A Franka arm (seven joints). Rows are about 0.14 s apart.
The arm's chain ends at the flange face. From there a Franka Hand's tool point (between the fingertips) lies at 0.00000 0.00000 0.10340 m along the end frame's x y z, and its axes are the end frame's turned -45 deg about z.
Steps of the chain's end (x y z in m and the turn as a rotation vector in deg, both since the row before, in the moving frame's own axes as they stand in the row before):
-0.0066, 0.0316, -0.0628, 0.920, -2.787, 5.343
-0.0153, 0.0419, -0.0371, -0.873, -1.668, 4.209
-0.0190, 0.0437, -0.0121, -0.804, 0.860, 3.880
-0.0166, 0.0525, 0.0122, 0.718, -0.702, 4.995
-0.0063, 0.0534, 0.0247, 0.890, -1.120, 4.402
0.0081, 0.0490, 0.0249, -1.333, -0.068, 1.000
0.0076, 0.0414, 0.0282, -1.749, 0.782, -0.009
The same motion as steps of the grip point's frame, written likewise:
-0.0292, 0.0128, -0.0629, 2.621, -1.320, 5.343
-0.0436, 0.0177, -0.0372, 0.562, -1.797, 4.209
-0.0443, 0.0196, -0.0121, -1.177, 0.040, 3.880
-0.0488, 0.0236, 0.0122, 1.004, 0.011, 4.995
-0.0424, 0.0307, 0.0247, 1.421, -0.163, 4.402
-0.0307, 0.0420, 0.0249, -0.894, -0.991, 1.000
-0.0251, 0.0379, 0.0281, -1.790, -0.684, -0.009

